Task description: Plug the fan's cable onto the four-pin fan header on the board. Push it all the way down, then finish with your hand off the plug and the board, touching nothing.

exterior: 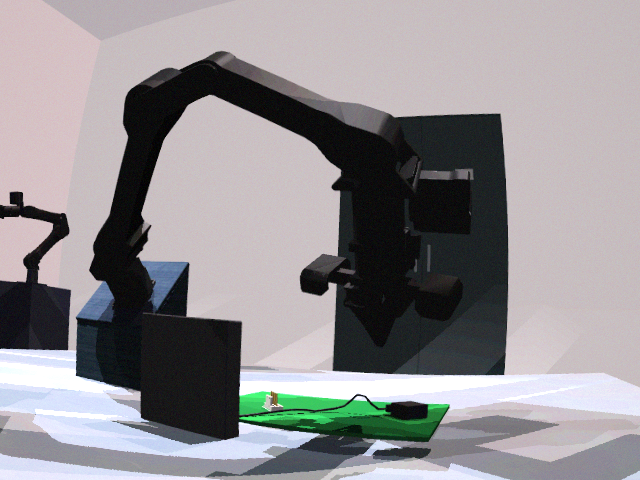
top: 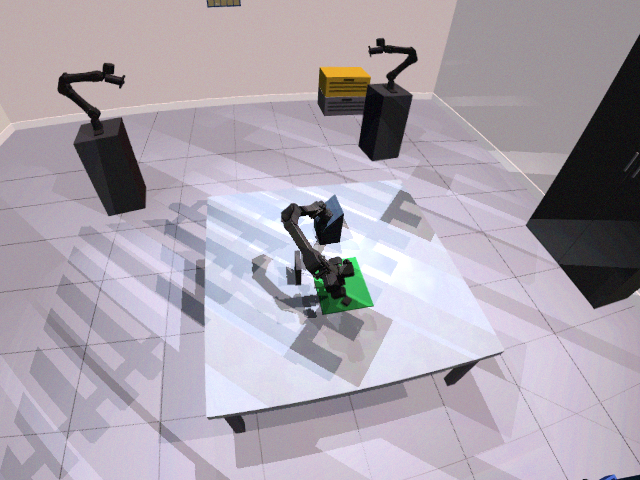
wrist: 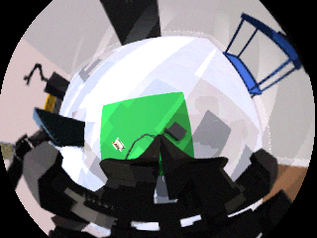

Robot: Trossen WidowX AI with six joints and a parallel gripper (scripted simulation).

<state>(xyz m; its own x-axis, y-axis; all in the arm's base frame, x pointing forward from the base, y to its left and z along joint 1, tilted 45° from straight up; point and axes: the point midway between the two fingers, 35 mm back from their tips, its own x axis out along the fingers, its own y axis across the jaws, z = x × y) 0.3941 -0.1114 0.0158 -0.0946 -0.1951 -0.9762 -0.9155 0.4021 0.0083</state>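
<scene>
Right now the black plug is 80 mm below my gripper tip and 40 mm ahead of it. From my gripper tip the other things lie so: black fan block 180 mm behind, 150 mm to the right, 40 mm below; green board 110 mm below, 70 mm behind, 20 mm to the left.
</scene>
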